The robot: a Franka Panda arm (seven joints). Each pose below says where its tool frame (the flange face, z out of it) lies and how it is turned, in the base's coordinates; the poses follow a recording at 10 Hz.
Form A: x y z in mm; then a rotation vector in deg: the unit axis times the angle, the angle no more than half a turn.
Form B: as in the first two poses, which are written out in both.
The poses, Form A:
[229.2 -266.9 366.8 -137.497 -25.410 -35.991]
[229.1 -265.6 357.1 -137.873 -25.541 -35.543]
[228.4 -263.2 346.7 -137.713 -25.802 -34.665]
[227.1 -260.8 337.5 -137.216 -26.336 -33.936]
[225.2 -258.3 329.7 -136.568 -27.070 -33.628]
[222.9 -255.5 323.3 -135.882 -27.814 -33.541]
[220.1 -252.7 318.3 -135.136 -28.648 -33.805]
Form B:
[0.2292 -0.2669 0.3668 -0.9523 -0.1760 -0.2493 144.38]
[0.2291 -0.2656 0.3571 -0.9531 -0.1766 -0.2457 144.65]
[0.2284 -0.2632 0.3467 -0.9541 -0.1788 -0.2402 144.33]
[0.2271 -0.2608 0.3375 -0.9543 -0.1832 -0.2360 143.78]
[0.2252 -0.2583 0.3297 -0.9535 -0.1890 -0.2348 143.23]
[0.2229 -0.2555 0.3233 -0.9522 -0.1949 -0.2350 142.70]
[0.2201 -0.2527 0.3183 -0.9502 -0.2014 -0.2377 142.22]

